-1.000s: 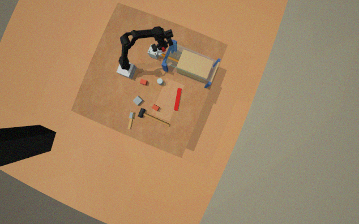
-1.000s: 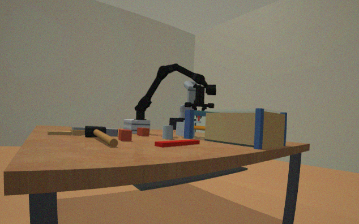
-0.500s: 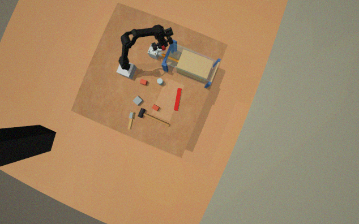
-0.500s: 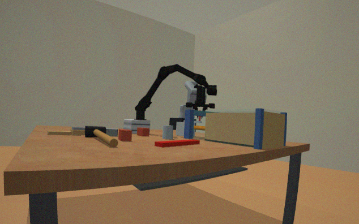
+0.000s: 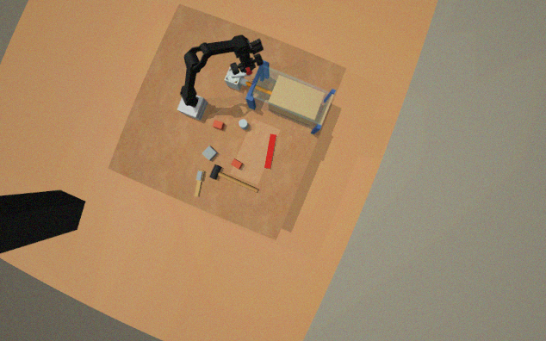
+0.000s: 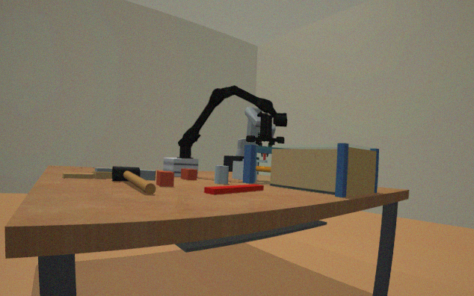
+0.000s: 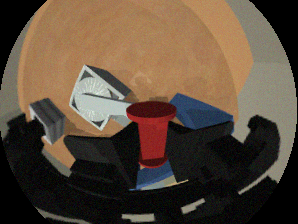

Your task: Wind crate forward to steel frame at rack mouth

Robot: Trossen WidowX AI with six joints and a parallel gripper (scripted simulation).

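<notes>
Right now my gripper tip is 30 mm past the winch handle, 20 mm to the left of it and 10 mm above it. The rest, counted from my gripper tip: red knob: 20 mm above; then clear-panelled cubby: 310 mm ahead, 60 mm to the right; then grey hand winch: 110 mm behind, 50 mm to the right, 80 mm below.
</notes>
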